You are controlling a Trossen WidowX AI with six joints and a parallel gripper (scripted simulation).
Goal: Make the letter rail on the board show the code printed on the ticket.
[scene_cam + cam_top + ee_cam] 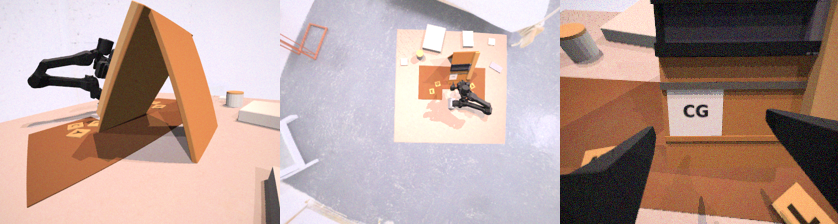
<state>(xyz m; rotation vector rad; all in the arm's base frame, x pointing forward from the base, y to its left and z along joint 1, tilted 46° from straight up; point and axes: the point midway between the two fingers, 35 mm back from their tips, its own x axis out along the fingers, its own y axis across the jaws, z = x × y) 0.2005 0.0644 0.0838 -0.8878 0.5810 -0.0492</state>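
My gripper tip is now 6 cm short of the white ticket, 2 cm to the right of it and 7 cm above it. The rest, counted from my gripper tip: grey card (21 cm ahead, 51 cm to the right, 15 cm below); brown mat (3 cm behind, 1 cm to the left, 15 cm below); capped canister (32 cm ahead, 38 cm to the left, 12 cm below).
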